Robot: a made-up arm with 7 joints.
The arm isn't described. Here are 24 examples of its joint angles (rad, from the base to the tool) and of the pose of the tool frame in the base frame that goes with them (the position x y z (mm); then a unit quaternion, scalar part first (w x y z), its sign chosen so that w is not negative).
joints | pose
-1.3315 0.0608 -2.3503 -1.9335 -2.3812 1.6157 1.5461 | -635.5 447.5 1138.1 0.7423 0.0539 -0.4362 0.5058
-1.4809 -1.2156 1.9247 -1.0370 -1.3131 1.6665 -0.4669 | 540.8 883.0 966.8 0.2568 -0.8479 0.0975 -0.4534
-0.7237 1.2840 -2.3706 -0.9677 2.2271 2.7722 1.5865 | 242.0 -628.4 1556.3 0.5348 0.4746 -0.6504 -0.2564
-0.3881 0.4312 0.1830 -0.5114 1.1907 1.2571 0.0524 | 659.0 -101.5 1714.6 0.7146 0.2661 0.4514 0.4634
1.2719 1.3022 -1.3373 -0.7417 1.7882 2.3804 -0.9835 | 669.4 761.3 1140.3 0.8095 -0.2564 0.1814 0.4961
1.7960 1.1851 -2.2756 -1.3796 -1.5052 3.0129 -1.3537 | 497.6 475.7 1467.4 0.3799 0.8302 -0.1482 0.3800
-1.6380 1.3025 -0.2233 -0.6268 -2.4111 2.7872 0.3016 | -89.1 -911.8 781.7 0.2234 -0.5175 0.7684 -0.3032
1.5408 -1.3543 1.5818 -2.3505 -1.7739 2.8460 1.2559 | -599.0 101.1 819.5 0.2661 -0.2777 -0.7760 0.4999
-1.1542 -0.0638 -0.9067 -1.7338 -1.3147 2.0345 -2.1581 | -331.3 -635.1 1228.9 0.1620 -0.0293 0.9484 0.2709
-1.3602 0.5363 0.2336 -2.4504 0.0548 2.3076 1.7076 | 273.6 -365.4 513.1 0.1483 -0.6444 -0.3248 0.6762
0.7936 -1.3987 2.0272 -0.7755 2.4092 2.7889 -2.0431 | -916.1 -293.9 933.1 0.2524 0.0494 0.3471 -0.9019
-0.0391 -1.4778 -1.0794 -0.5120 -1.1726 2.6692 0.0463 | -948.2 -125.6 1201.6 0.3386 0.1545 -0.3521 -0.8588
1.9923 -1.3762 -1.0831 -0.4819 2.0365 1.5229 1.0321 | 591.4 -776.2 1243.7 0.2279 -0.3129 -0.0832 -0.9183
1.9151 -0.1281 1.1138 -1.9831 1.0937 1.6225 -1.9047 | -767.3 23.2 1128.9 0.6777 0.2188 0.1846 -0.6773
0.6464 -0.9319 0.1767 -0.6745 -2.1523 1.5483 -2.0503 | -416.8 -246.6 1805.1 0.5008 -0.5893 0.4987 -0.3915
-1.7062 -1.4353 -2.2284 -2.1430 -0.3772 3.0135 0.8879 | -547.5 287.7 532.9 0.1746 -0.3796 0.8153 0.4008
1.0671 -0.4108 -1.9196 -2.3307 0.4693 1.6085 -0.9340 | 513.1 -418.6 747.9 0.6077 0.4000 0.5612 0.3946
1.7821 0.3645 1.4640 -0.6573 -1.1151 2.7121 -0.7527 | -413.9 197.8 1809.1 0.3350 0.0165 -0.5733 0.7476
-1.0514 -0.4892 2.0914 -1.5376 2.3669 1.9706 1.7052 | 309.3 846.3 1156.4 0.2204 -0.4581 -0.8492 0.1427
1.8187 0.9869 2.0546 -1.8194 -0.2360 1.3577 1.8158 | -628.8 -171.6 1360.5 0.2321 -0.8027 0.3754 0.4011
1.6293 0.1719 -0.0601 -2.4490 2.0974 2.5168 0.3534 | 63.5 565.1 670.3 0.3048 0.3967 0.8647 -0.0443
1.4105 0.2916 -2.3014 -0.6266 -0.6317 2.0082 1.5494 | 295.5 21.0 1897.0 0.6654 0.3387 -0.4116 -0.5225
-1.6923 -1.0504 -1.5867 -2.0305 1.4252 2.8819 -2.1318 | -688.9 321.6 947.2 0.2048 0.0536 -0.1989 -0.9569
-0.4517 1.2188 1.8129 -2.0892 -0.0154 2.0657 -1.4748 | 316.9 694.7 1185.4 0.1964 -0.1949 -0.0308 0.9605
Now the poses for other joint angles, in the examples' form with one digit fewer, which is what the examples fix.
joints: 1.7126 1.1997 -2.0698 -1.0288 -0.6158 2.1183 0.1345
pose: 455 738 1456 0.684 -0.554 -0.094 -0.464
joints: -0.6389 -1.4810 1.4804 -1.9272 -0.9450 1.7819 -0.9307
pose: 362 747 965 0.065 -0.863 0.236 -0.441
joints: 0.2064 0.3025 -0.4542 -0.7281 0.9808 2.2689 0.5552
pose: 634 -33 1719 0.801 0.552 0.168 0.157
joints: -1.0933 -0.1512 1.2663 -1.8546 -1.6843 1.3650 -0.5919
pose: 776 173 1161 0.171 -0.682 0.608 -0.368
